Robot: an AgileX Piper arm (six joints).
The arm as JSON. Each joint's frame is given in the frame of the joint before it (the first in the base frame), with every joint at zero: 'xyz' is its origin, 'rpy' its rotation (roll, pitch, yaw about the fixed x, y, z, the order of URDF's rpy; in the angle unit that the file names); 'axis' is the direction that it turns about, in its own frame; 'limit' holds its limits. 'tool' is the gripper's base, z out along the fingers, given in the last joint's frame.
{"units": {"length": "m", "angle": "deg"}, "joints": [
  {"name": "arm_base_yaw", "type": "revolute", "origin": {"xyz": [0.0, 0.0, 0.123], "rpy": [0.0, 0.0, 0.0]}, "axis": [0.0, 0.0, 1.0], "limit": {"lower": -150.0, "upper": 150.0}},
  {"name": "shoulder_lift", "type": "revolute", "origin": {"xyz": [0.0, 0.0, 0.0], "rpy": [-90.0, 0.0, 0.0]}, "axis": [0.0, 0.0, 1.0], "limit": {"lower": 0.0, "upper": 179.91}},
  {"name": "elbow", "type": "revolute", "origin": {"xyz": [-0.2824, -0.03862, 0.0], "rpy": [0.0, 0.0, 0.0]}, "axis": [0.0, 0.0, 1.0], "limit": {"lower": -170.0, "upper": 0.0}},
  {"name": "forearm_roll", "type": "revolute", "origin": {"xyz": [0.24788, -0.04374, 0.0], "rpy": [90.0, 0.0, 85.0]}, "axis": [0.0, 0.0, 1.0], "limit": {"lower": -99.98, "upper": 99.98}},
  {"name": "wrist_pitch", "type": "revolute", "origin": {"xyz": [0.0, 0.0, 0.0], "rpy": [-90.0, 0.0, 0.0]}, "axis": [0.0, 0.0, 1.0], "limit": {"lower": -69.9, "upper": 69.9}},
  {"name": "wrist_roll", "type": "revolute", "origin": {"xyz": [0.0, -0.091, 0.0], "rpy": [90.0, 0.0, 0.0]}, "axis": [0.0, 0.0, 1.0], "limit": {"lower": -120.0, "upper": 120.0}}
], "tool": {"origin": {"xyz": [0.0, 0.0, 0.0], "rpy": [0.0, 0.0, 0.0]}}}
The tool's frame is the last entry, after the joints.
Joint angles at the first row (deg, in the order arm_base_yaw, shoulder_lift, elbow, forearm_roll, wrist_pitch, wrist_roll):
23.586 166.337 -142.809 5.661 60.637 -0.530
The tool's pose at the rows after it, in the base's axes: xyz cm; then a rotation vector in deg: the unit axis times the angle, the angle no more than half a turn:
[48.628, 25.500, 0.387, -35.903, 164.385, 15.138]
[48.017, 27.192, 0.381, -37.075, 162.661, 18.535]
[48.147, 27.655, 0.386, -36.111, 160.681, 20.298]
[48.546, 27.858, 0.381, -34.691, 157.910, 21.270]
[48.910, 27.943, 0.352, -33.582, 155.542, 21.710]
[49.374, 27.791, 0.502, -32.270, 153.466, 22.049]
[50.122, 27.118, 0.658, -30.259, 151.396, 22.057]
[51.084, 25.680, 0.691, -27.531, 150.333, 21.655]
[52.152, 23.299, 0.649, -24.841, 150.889, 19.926]
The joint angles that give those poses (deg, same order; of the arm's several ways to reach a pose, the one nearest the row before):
26.488 166.509 -142.805 8.431 58.259 -1.774
28.063 166.633 -142.804 10.685 56.456 -2.383
28.321 166.757 -142.806 11.766 54.116 -2.504
28.321 166.933 -142.809 12.203 50.917 -2.504
28.269 167.095 -142.757 12.314 48.163 -2.504
27.952 167.087 -142.758 12.425 45.904 -2.503
27.058 167.087 -142.758 12.424 43.571 -2.503
25.373 167.156 -142.752 12.425 42.109 -2.504
22.829 167.156 -142.752 11.643 42.455 -2.504

